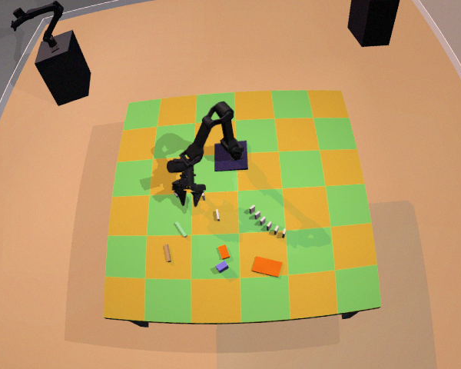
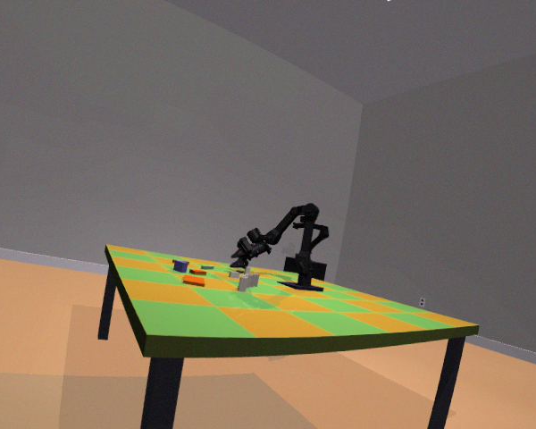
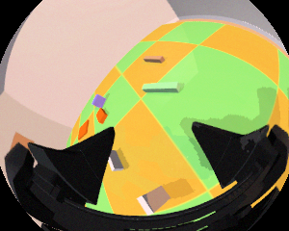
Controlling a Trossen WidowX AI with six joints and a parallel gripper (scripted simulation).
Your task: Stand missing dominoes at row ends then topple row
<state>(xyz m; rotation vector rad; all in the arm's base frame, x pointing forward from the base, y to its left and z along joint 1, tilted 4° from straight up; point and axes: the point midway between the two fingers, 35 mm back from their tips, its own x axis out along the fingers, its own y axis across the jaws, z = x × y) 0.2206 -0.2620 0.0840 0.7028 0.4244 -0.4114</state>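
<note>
Now: gripper tip 80 mm short of the green bar, 60 mm to the left of it and 50 mm above it. From my gripper tip the other things lie so: brown bar: 190 mm ahead, 140 mm to the right, 50 mm below; grey block: 110 mm behind, 50 mm to the right, 50 mm below; orange block: 240 mm ahead, 110 mm to the left, 50 mm below.
</note>
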